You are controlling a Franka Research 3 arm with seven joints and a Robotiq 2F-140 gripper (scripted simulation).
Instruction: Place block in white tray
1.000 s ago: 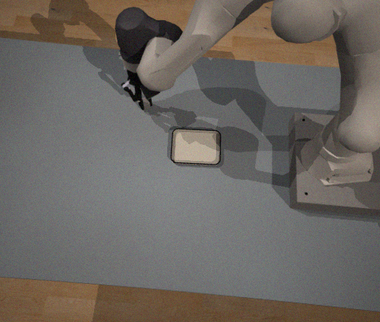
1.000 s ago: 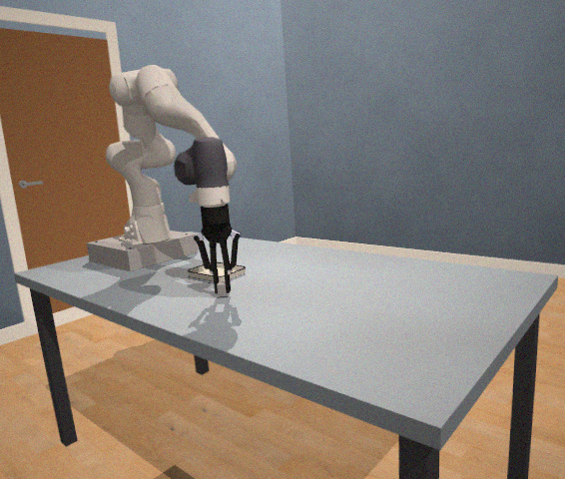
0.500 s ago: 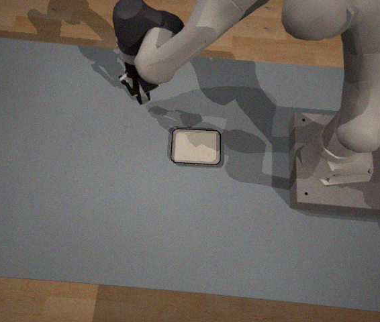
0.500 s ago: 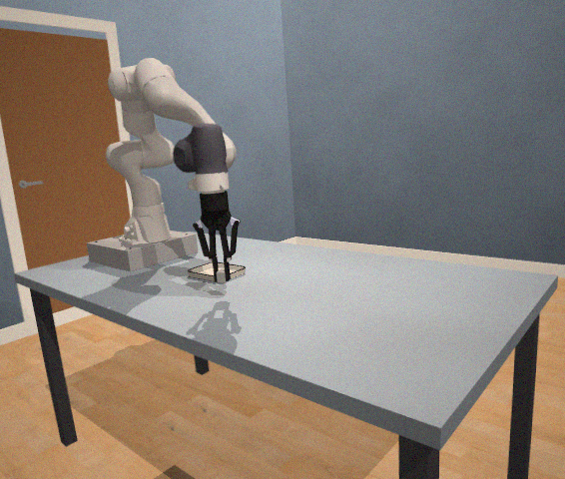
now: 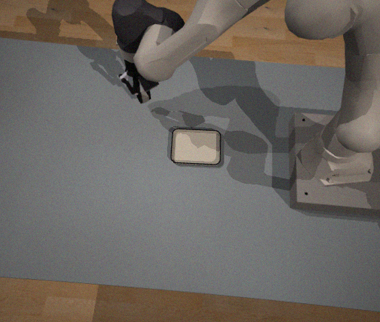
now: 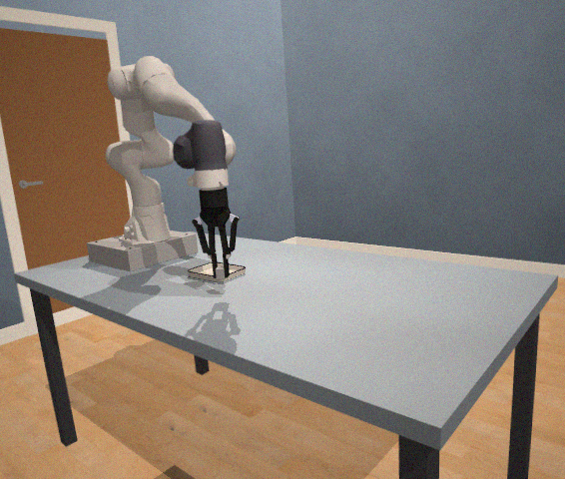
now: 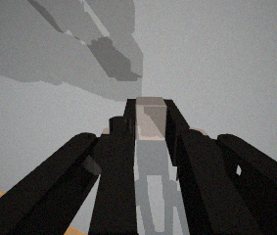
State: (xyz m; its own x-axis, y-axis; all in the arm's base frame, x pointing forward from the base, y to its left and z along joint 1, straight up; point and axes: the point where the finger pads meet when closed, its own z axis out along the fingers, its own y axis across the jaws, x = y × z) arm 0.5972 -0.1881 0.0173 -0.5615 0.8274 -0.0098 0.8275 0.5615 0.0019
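My gripper is now 190 mm past the white tray, 150 mm to the right of it and 80 mm above it. From my hand the other things lie so: block: 20 mm below.
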